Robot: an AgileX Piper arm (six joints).
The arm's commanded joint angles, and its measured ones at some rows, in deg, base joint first. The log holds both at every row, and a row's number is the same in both.
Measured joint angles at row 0: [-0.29, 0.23, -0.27, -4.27, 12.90, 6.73]
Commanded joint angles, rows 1 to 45: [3.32, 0.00, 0.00, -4.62, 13.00, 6.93]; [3.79, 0.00, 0.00, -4.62, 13.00, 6.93]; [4.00, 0.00, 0.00, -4.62, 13.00, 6.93]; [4.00, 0.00, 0.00, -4.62, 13.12, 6.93]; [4.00, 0.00, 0.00, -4.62, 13.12, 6.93]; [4.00, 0.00, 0.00, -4.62, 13.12, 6.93]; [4.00, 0.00, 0.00, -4.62, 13.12, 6.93]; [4.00, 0.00, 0.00, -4.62, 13.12, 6.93]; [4.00, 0.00, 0.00, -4.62, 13.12, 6.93]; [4.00, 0.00, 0.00, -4.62, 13.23, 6.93]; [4.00, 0.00, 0.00, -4.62, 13.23, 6.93]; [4.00, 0.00, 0.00, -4.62, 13.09, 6.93]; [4.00, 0.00, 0.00, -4.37, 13.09, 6.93]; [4.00, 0.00, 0.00, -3.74, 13.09, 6.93]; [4.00, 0.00, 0.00, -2.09, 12.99, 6.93]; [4.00, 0.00, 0.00, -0.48, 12.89, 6.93]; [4.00, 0.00, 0.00, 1.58, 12.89, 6.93]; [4.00, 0.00, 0.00, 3.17, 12.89, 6.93]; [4.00, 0.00, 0.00, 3.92, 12.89, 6.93]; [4.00, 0.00, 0.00, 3.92, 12.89, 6.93]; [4.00, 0.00, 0.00, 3.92, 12.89, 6.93]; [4.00, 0.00, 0.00, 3.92, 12.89, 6.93]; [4.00, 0.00, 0.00, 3.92, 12.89, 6.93]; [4.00, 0.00, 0.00, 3.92, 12.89, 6.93]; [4.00, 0.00, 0.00, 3.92, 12.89, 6.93]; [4.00, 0.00, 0.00, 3.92, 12.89, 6.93]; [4.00, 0.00, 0.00, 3.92, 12.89, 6.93]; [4.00, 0.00, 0.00, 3.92, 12.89, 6.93]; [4.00, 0.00, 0.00, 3.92, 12.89, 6.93]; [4.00, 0.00, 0.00, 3.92, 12.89, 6.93]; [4.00, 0.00, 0.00, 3.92, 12.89, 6.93]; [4.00, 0.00, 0.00, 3.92, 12.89, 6.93]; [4.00, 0.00, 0.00, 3.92, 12.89, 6.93]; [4.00, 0.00, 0.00, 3.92, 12.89, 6.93]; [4.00, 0.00, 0.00, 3.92, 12.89, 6.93]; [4.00, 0.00, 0.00, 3.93, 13.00, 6.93]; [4.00, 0.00, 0.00, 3.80, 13.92, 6.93]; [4.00, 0.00, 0.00, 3.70, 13.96, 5.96]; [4.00, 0.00, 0.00, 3.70, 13.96, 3.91]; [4.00, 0.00, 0.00, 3.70, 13.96, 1.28]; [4.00, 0.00, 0.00, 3.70, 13.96, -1.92]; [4.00, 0.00, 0.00, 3.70, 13.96, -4.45]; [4.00, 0.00, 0.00, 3.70, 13.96, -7.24]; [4.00, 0.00, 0.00, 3.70, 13.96, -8.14]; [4.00, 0.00, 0.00, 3.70, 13.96, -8.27]
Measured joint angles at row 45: [3.87, 0.23, -0.27, 4.06, 13.51, -2.13]
